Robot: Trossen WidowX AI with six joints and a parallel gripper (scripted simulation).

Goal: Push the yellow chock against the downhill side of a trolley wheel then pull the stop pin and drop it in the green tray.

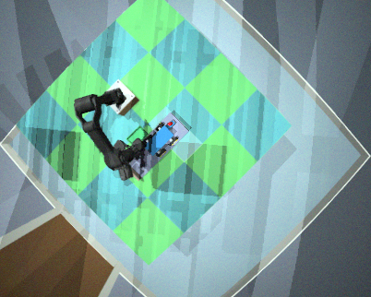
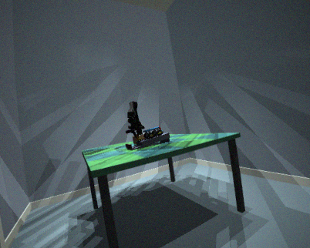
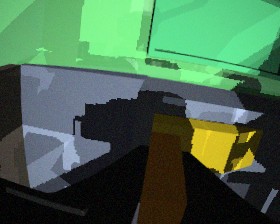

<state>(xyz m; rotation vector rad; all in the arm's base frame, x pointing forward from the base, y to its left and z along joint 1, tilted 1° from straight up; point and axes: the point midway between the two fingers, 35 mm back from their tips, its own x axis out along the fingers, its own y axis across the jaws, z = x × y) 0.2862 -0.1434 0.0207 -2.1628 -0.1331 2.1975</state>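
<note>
The stop pin lies 30 mm ahead of my gripper tip, 260 mm to the left of it and 40 mm above it. From my gripper tip the other things lie so: green tray (70 mm behind, 50 mm to the left, 100 mm below); then yellow chock (20 mm to the left, 10 mm below); then ramp (50 mm ahead, 140 mm to the left, 40 mm below).
</note>
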